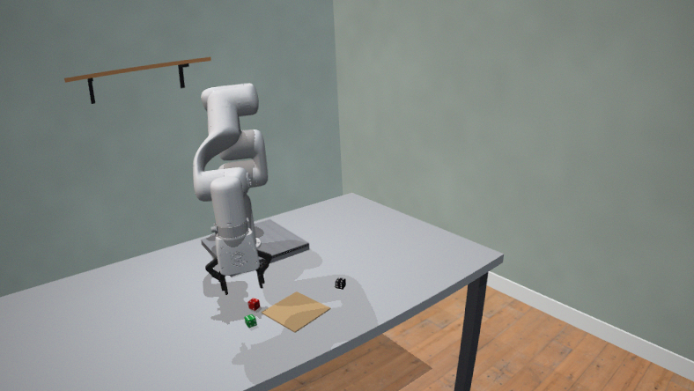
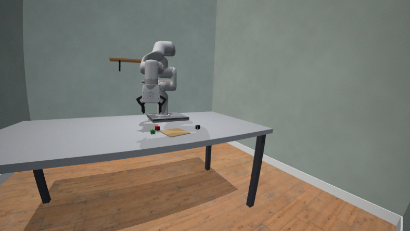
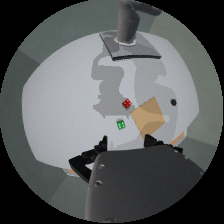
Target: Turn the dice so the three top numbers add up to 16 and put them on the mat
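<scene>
My hand is 1 cm past the green die, 1 cm to the right of it and 12 cm above it. The rest, counted from my hand: black die (2 cm behind, 31 cm to the left, 12 cm below); then tan mat (14 cm to the left, 13 cm below); then red die (8 cm behind, 5 cm to the left, 12 cm below).
</scene>
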